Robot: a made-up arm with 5 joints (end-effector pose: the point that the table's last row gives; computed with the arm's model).
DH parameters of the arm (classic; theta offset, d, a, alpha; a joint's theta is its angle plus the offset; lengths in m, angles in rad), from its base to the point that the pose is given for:
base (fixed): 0 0 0.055 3.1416
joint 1: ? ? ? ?
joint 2: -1.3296 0 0.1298 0
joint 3: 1.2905 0 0.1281 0
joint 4: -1.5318 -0.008 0 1.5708
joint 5: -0.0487 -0.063 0 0
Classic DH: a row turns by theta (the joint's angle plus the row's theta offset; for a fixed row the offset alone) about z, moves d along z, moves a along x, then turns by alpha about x.
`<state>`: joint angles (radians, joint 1 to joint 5).
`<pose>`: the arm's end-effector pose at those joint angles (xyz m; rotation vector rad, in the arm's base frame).
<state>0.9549 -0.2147 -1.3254 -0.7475 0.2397</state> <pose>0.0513 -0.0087 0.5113 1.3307 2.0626 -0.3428</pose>
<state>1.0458 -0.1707 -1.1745 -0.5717 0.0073</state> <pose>0.0759 -0.0521 0.5206 1.3642 2.4842 -0.2563</pose>
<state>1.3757 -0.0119 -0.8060 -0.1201 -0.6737</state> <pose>0.0849 -0.1925 0.4800 -0.8736 -2.5788 -0.7727</pose>
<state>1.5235 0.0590 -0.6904 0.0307 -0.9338</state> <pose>0.0581 -0.2348 0.4452 -0.6808 -2.4551 -1.2754</pose>
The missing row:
joint 1: 0 -0.206 0.044 1.5708
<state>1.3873 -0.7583 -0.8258 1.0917 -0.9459</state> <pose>0.0524 -0.0296 0.4765 -0.4704 -2.3650 -1.3398</pose>
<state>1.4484 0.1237 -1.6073 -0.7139 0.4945</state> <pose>0.0543 -0.0601 0.5062 2.0806 1.4970 -0.3992</pose>
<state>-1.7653 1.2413 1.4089 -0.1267 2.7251</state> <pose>0.0606 0.0128 0.1161 -0.4799 -0.9796 -1.6832</pose>
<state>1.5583 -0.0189 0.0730 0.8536 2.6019</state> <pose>0.0500 -0.2396 0.2810 -0.6109 0.3219 0.9569</pose>
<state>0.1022 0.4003 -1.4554 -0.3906 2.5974</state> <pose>0.2415 -0.0272 0.4863 -3.0010 -0.7514 0.1820</pose>
